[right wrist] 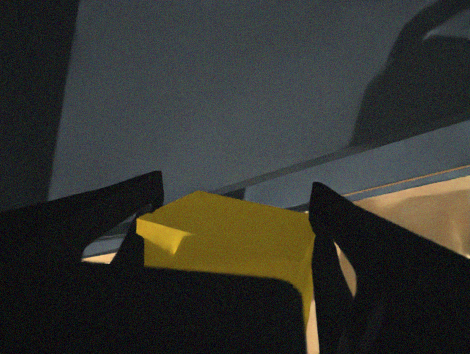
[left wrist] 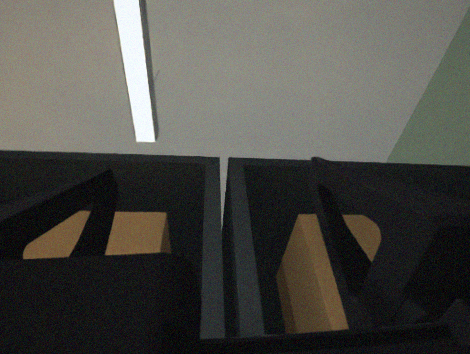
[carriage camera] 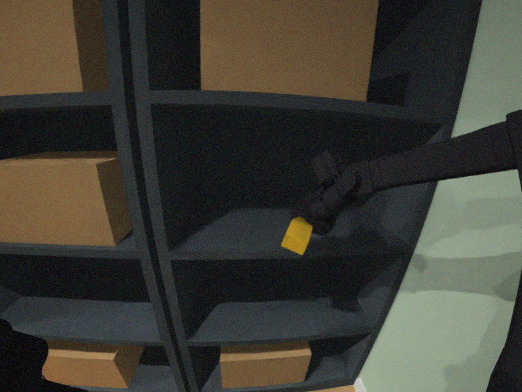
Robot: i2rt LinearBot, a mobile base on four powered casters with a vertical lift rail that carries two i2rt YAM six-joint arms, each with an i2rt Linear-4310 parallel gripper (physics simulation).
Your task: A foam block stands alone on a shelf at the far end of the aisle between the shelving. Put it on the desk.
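Places are measured from the left arm's base along level axes (x ahead, y left, z up), in centimetres.
Pixels of known places: left gripper, fingertip midpoint: [left wrist: 212, 174]; right gripper, fingertip midpoint: [right wrist: 235, 189] [carriage camera: 300, 224].
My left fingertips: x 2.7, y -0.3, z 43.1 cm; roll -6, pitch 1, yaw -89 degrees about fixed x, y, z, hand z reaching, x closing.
Behind a point stands the place of what it marks.
A yellow foam block [carriage camera: 297, 236] @(x 34.8, y -42.3, z 14.9 cm) [right wrist: 225, 237] @(x 42.4, y -45.4, z 15.9 cm) is held between the fingers of my right gripper [carriage camera: 306, 220] @(x 44.0, y -44.4, z 13.6 cm) [right wrist: 235, 189] @(x 44.0, y -44.4, z 13.6 cm). In the carriage view the block hangs tilted from the fingertips, in front of the shelving [carriage camera: 155, 175] @(x 40.9, y -4.0, z 27.1 cm). My right gripper is shut on it, with a finger against each side. My left gripper [left wrist: 212, 174] @(x 2.7, y -0.3, z 43.1 cm) is open and empty, high in front of the upper shelving. The desk does not show in these views.
Brown boxes [carriage camera: 287, 50] @(x 47.5, y -37.5, z 59.2 cm) [carriage camera: 55, 200] @(x 38.3, y 30.0, z 18.8 cm) [carriage camera: 265, 362] @(x 47.5, y -38.0, z -64.9 cm) stand on the shelves around the middle bay; others [left wrist: 137, 232] @(x 39.8, y 19.3, z 69.7 cm) [left wrist: 310, 275] @(x 47.5, y -16.0, z 61.2 cm) show in the left wrist view. A pale green wall [carriage camera: 440, 225] @(x 47.9, y -93.4, z 13.2 cm) is on the right. A ceiling lamp [left wrist: 136, 70] @(x 20.8, y 23.0, z 111.4 cm) is overhead.
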